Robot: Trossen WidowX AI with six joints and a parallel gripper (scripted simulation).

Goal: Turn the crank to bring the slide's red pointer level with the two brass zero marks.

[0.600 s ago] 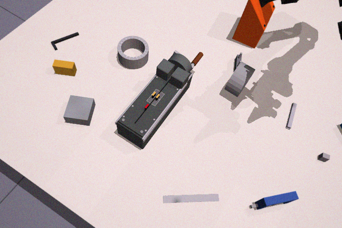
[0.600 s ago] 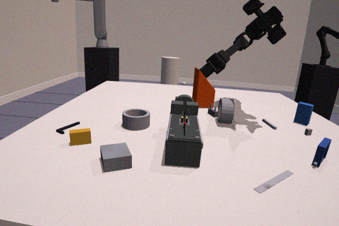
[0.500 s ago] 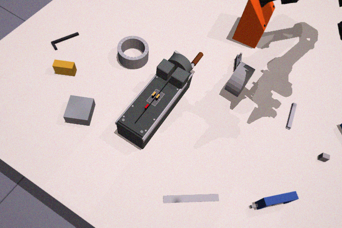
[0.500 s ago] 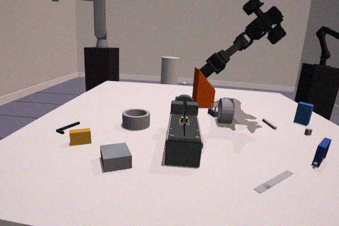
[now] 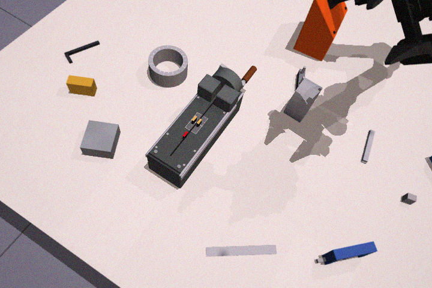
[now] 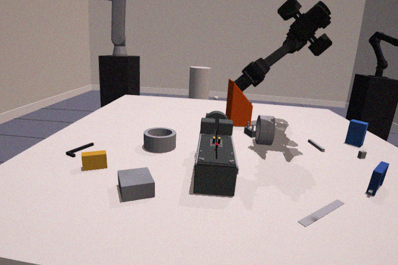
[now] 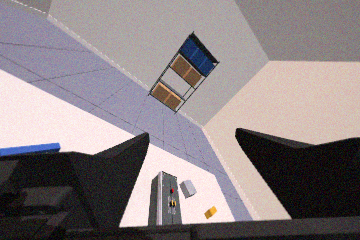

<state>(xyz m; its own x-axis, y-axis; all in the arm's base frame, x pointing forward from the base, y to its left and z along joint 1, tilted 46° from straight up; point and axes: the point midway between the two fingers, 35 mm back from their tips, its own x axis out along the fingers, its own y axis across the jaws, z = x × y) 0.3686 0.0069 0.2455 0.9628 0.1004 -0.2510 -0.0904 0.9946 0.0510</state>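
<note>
The crank handle lies 30 cm below my gripper tip, 20 cm to the right of it and 5 cm behind it. From my gripper tip the other things lie so: grey strip 39 cm below, 28 cm ahead, 3 cm to the left; then blue clamp 36 cm below, 20 cm to the left, 16 cm ahead; then red pointer 31 cm below, 21 cm to the right, 18 cm ahead.
</note>
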